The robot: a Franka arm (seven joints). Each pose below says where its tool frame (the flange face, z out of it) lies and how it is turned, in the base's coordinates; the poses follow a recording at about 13 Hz.
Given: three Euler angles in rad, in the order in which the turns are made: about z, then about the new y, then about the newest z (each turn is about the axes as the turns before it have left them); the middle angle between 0 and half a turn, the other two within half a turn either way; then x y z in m.
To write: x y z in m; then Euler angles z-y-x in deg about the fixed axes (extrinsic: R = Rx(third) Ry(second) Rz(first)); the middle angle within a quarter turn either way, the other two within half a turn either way. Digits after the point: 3 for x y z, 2 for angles.
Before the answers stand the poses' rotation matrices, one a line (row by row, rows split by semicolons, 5 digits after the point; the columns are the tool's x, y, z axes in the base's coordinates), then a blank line. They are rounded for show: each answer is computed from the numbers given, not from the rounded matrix.
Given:
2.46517 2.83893 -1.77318 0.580 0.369 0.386
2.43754 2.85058 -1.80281 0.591 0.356 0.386
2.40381 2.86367 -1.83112 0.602 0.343 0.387
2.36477 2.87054 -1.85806 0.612 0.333 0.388
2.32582 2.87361 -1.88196 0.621 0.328 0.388
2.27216 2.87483 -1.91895 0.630 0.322 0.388
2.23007 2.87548 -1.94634 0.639 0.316 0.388
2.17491 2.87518 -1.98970 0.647 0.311 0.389
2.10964 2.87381 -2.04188 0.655 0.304 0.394
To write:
0.46361 0.85501 -0.23243; 0.88401 -0.42861 0.18659; 0.05991 -0.29198 -0.95455
0.46207 0.85945 -0.21870; 0.88438 -0.42822 0.18573; 0.06597 -0.27923 -0.95795
0.46683 0.86073 -0.20301; 0.88152 -0.43458 0.18455; 0.07062 -0.26511 -0.96163
0.47761 0.85757 -0.19094; 0.87529 -0.44569 0.18769; 0.07586 -0.25677 -0.96349
0.49095 0.85208 -0.18146; 0.86741 -0.45872 0.19283; 0.08107 -0.25207 -0.96431
0.50578 0.84573 -0.17010; 0.85796 -0.47259 0.20139; 0.08993 -0.24779 -0.96463
0.51859 0.83971 -0.16109; 0.84956 -0.48480 0.20787; 0.09646 -0.24466 -0.96480
0.52894 0.83538 -0.14955; 0.84187 -0.49427 0.21667; 0.10709 -0.24051 -0.96472
0.54022 0.83050 -0.13577; 0.83291 -0.50466 0.22710; 0.12009 -0.23577 -0.96436

0.580 0.369 0.386 -61.53 -13.44 -168.94
0.591 0.356 0.386 -61.74 -12.63 -169.03
0.602 0.343 0.387 -61.53 -11.71 -169.14
0.612 0.333 0.388 -60.88 -11.01 -168.98
0.621 0.328 0.388 -60.05 -10.45 -168.69
0.630 0.322 0.388 -59.12 -9.79 -168.21
0.639 0.316 0.388 -58.30 -9.27 -167.84
0.647 0.311 0.389 -57.66 -8.60 -167.34
0.655 0.304 0.394 -56.96 -7.80 -166.75

